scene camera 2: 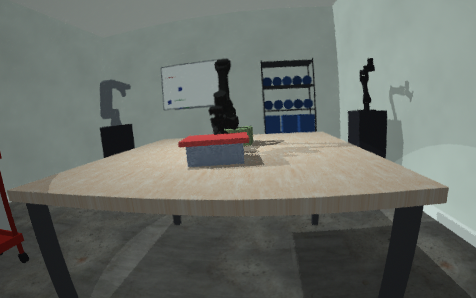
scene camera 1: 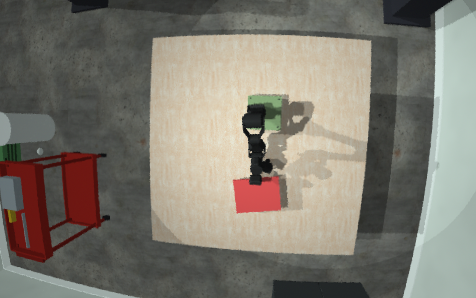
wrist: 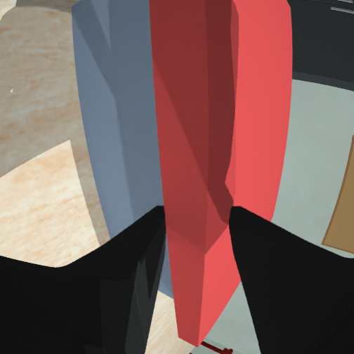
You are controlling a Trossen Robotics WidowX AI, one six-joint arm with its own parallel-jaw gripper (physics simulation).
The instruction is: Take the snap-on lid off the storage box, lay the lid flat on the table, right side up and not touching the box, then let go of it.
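Note:
The red lid (scene camera 1: 257, 197) (scene camera 2: 215, 140) (wrist: 265, 100) sits flat on top of the blue-grey storage box (scene camera 2: 215, 155) (wrist: 135, 125), which stands on the table (scene camera 1: 200, 150) (scene camera 2: 300, 185). My gripper (scene camera 1: 255, 181) (scene camera 2: 218, 132) (wrist: 198, 215) is at the lid's edge on the arm's side. In the wrist view one finger is on the underside of the lid's rim and the other on its top face, with the rim between them; it is shut on the lid. The exact contact is partly hidden by the fingers.
A green block-like base (scene camera 1: 273, 101) (scene camera 2: 247, 136) stands behind the box, partly under the arm. A red cart (scene camera 1: 82, 195) stands on the floor left of the table. A shelf rack (scene camera 2: 313, 95) and black pedestals (scene camera 2: 367, 132) (scene camera 2: 117, 140) stand beyond the table.

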